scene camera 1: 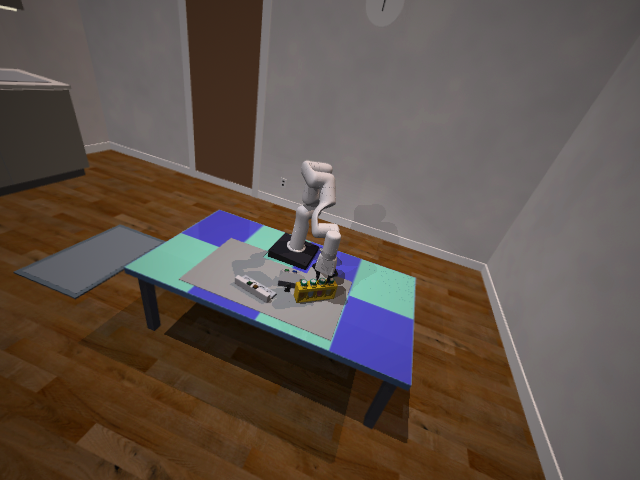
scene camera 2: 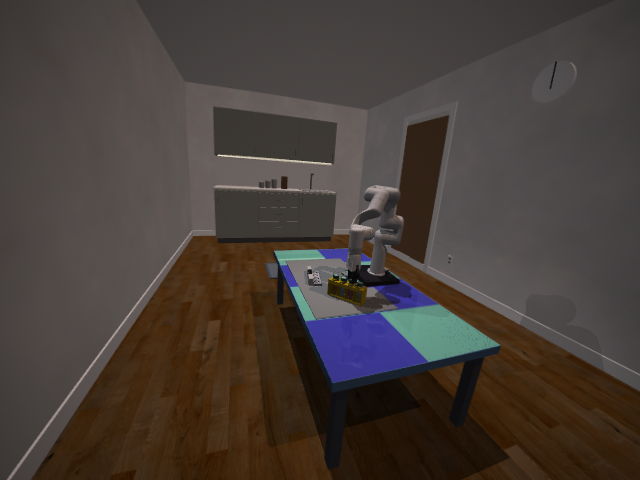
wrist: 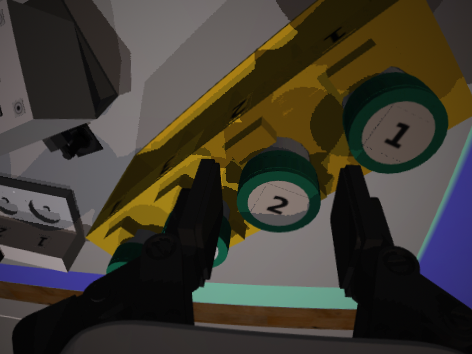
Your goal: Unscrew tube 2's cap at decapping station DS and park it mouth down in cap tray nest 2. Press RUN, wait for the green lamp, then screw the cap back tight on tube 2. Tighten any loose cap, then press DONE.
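Frame: origin at the arm's base, x ahead, y left, z up, level; centimetres.
Seen in the pictures: gripper, between the fingertips: (scene camera 1: 322, 280) (scene camera 2: 351, 281) (wrist: 278, 188); arm's base, origin of its link: (scene camera 1: 296, 246) (scene camera 2: 375, 272).
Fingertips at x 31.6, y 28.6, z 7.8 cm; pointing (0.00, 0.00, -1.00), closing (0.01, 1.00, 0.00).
Offsets run from my fingertips to a thing's middle. "pt": to the spot under its first point. Level surfaces: height alone.
Tube 2's green cap with a white "2" top @(dx +0.1, dy +0.0, dz +0.2 cm) (wrist: 278, 205) sits on its tube in the yellow rack @(dx +1.8, dy -2.0, dz -6.2 cm) (wrist: 410, 42) (scene camera 1: 298, 295) (scene camera 2: 336, 294). My gripper (wrist: 278, 188) (scene camera 1: 325, 277) (scene camera 2: 353, 277) is open, one finger on each side of cap 2 with gaps on both sides. Cap 1 @(dx -3.2, dy +4.0, dz +0.0 cm) (wrist: 395, 130) is on the right, outside the right finger. Another green cap @(dx +3.4, dy -4.0, dz +0.0 cm) (wrist: 221, 247) is largely hidden behind the left finger; a further cap @(dx +6.7, dy -8.0, dz +0.0 cm) (wrist: 125, 257) shows partly at lower left. In the wrist view, a tray @(pt dx +16.4, dy -22.4, dz -9.2 cm) (wrist: 65, 240) with round nests and numbers is partly seen. No lit green lamp can be made out.
A grey block @(dx -1.6, dy -19.1, dz -7.2 cm) (wrist: 50, 65) (scene camera 1: 285, 283) stands left of the rack, with a small black piece @(pt dx +4.5, dy -16.8, dz -10.4 cm) (wrist: 77, 142) (scene camera 1: 286, 289) beside it. A long white strip @(pt dx +18.3, dy -24.6, dz -7.2 cm) (scene camera 1: 263, 294) (scene camera 2: 314, 281) lies farther left on the grey mat @(dz -11.4 cm) (scene camera 1: 206, 268). The black arm base (scene camera 1: 284, 254) is behind.
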